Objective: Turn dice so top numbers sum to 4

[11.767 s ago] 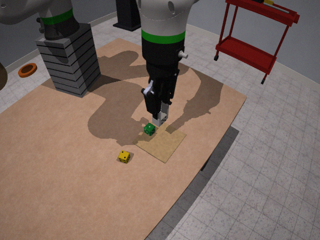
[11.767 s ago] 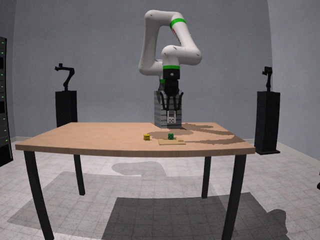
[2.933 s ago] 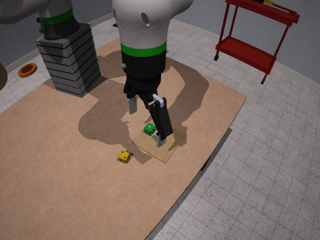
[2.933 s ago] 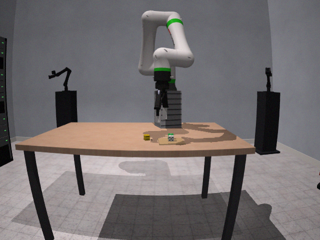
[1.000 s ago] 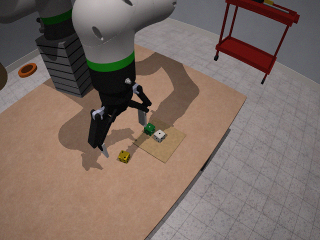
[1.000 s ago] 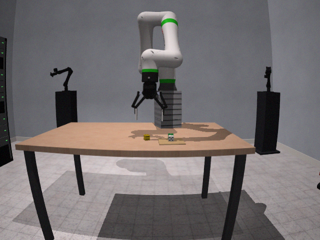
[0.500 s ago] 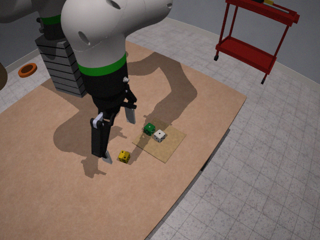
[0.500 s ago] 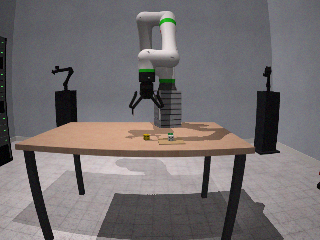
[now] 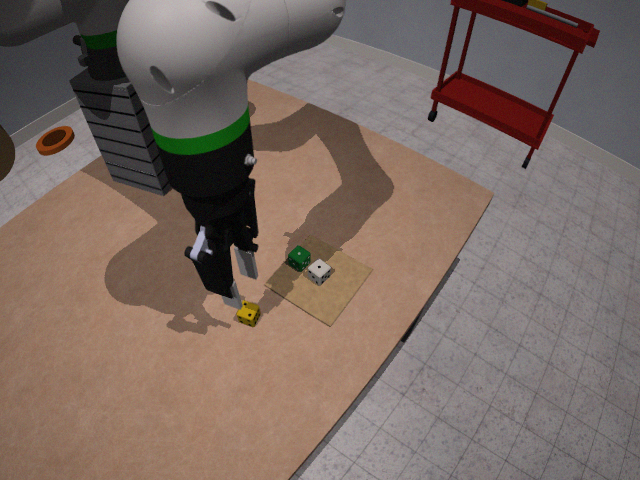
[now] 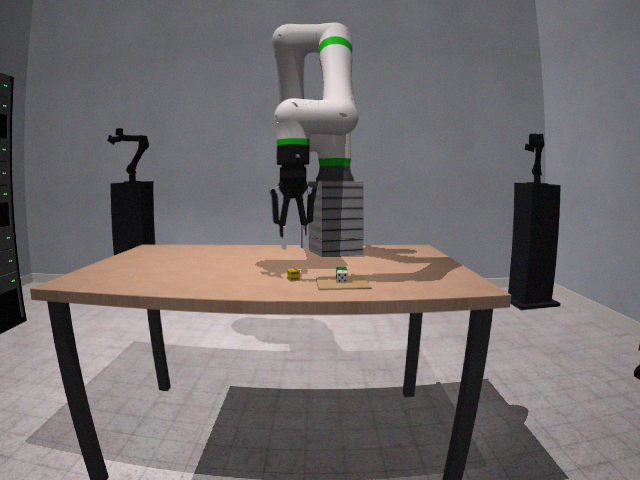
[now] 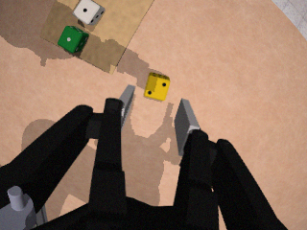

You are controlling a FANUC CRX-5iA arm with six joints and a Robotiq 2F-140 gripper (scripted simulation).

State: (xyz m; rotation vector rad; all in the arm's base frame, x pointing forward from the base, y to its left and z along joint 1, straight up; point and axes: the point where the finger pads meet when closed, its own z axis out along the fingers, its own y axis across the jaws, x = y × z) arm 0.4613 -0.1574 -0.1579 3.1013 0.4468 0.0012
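My hand is 11 cm above the yellow die. From my hand the other things lie so: green die: 14 cm to the left, 10 cm below; white die: 5 cm ahead, 14 cm to the left, 10 cm below; tan mat: 5 cm ahead, 14 cm to the left, 12 cm below.
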